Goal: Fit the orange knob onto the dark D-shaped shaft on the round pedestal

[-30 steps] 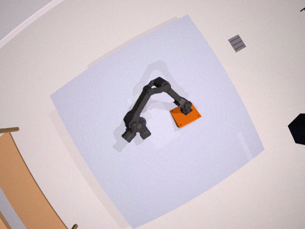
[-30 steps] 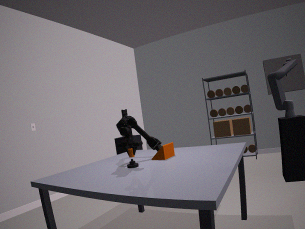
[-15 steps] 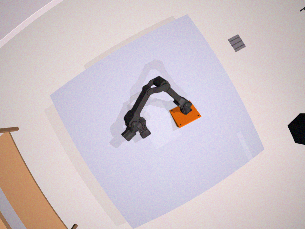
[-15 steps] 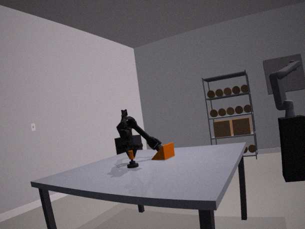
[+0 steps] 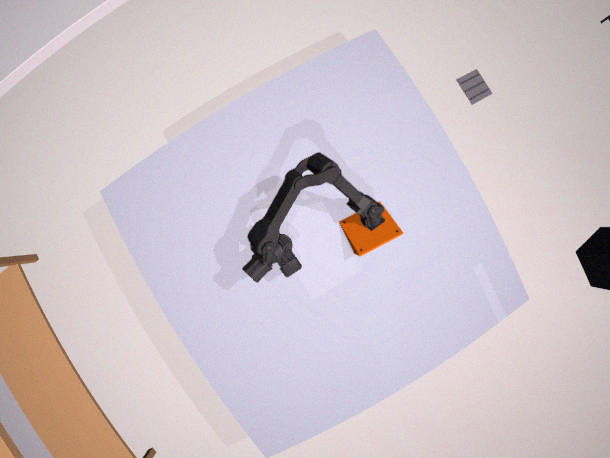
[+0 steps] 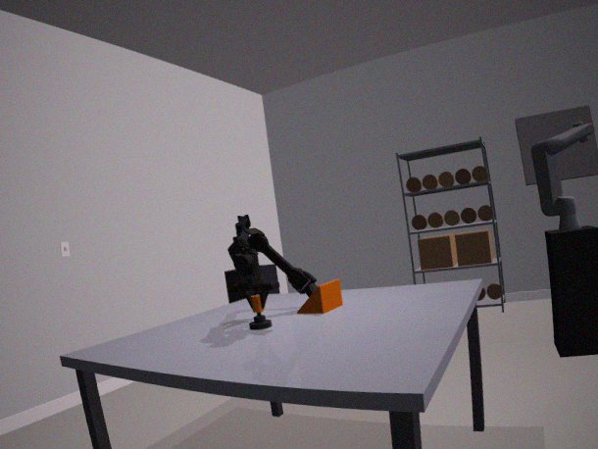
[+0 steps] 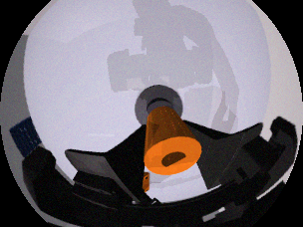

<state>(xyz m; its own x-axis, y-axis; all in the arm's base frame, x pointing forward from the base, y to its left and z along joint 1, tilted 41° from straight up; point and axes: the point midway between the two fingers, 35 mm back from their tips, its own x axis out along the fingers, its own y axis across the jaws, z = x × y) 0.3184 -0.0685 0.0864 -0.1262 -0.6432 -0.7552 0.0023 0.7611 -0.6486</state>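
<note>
The orange knob lies 2 cm above my gripper tip. From my gripper tip the other things lie so: dark round pedestal 4 cm below.
</note>
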